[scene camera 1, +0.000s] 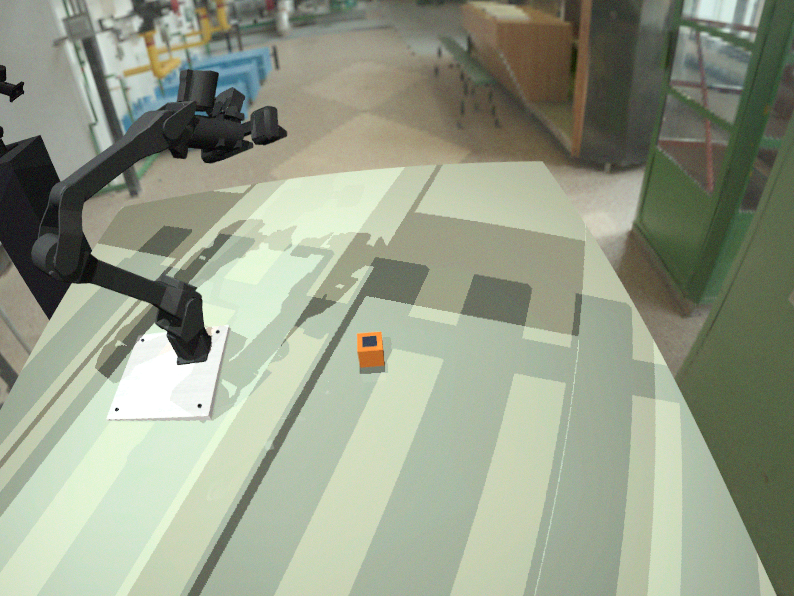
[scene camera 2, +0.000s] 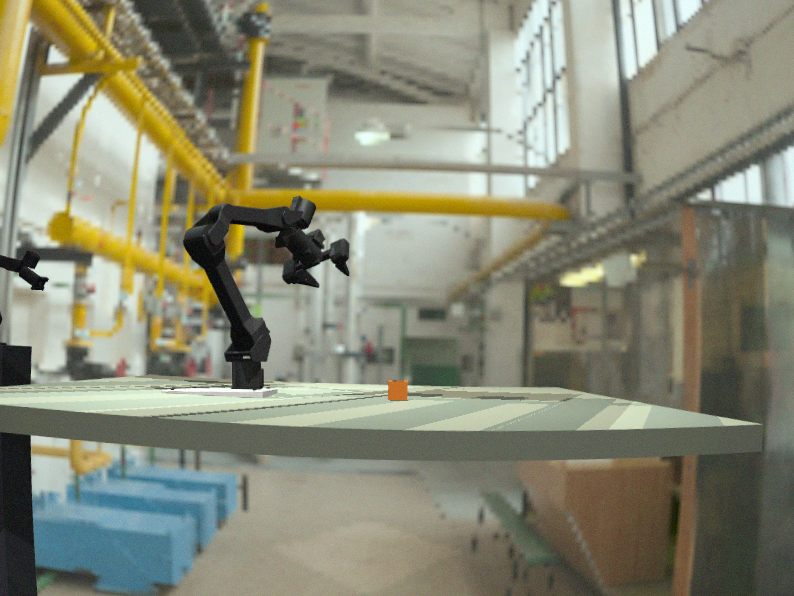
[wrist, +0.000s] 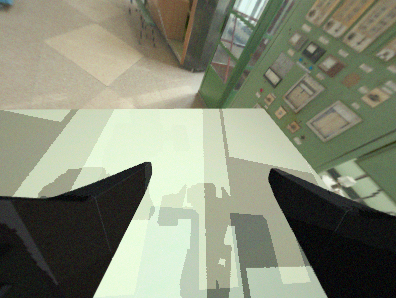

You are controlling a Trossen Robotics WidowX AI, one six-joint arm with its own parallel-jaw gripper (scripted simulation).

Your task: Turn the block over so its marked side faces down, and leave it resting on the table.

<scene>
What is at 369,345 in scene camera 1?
A block.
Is the gripper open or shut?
Open.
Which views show the gripper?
Scene camera 1, scene camera 2 and the wrist view: all of them.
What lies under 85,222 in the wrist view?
The gripper.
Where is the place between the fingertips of the gripper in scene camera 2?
333,280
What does the gripper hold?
Nothing.
</scene>
